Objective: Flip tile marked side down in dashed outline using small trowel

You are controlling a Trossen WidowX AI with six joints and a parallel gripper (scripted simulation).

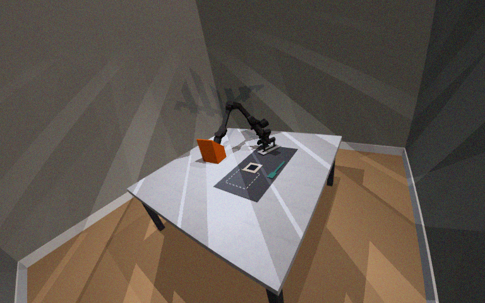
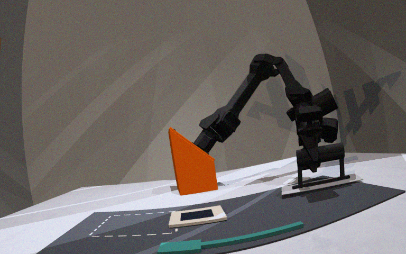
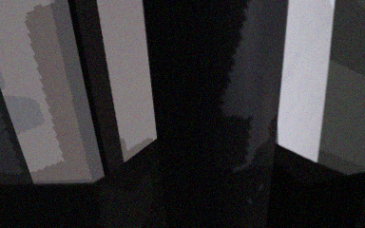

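My gripper tip is now 22 cm to the left of the dark mat, 8 cm above it and 4 cm short of it. The rest, counted from my gripper tip: teal trowel: 24 cm to the right, 18 cm ahead, 5 cm below; then beige tile: 27 cm to the right, 5 cm below.
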